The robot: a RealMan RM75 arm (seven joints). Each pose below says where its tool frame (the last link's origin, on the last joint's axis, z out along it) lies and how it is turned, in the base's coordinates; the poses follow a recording.
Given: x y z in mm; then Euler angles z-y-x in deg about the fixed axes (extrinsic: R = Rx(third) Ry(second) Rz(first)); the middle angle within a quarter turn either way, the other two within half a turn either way.
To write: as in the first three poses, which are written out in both.
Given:
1: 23 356 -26 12.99 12.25 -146.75
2: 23 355 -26 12.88 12.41 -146.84
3: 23 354 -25 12.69 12.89 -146.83
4: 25 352 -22 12.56 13.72 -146.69
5: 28 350 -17 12.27 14.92 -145.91
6: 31 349 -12 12.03 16.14 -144.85
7: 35 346 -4 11.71 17.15 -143.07
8: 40 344 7 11.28 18.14 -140.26
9: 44 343 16 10.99 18.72 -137.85
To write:
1: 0.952 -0.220 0.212 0.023; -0.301 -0.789 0.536 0.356; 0.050 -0.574 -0.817 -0.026; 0 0 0 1
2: 0.952 -0.218 0.215 0.023; -0.301 -0.790 0.534 0.355; 0.053 -0.573 -0.818 -0.026; 0 0 0 1
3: 0.951 -0.214 0.223 0.023; -0.303 -0.790 0.533 0.354; 0.062 -0.575 -0.816 -0.025; 0 0 0 1
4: 0.948 -0.211 0.237 0.025; -0.309 -0.787 0.533 0.352; 0.074 -0.579 -0.812 -0.022; 0 0 0 1
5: 0.944 -0.205 0.257 0.028; -0.317 -0.779 0.542 0.350; 0.089 -0.593 -0.800 -0.017; 0 0 0 1
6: 0.939 -0.200 0.278 0.031; -0.327 -0.766 0.553 0.349; 0.102 -0.610 -0.785 -0.012; 0 0 0 1
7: 0.936 -0.194 0.295 0.035; -0.336 -0.747 0.574 0.346; 0.109 -0.636 -0.764 -0.004; 0 0 0 1
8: 0.932 -0.186 0.311 0.040; -0.346 -0.715 0.608 0.344; 0.110 -0.674 -0.731 0.007; 0 0 0 1
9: 0.930 -0.181 0.321 0.044; -0.353 -0.687 0.636 0.343; 0.106 -0.704 -0.702 0.016; 0 0 0 1
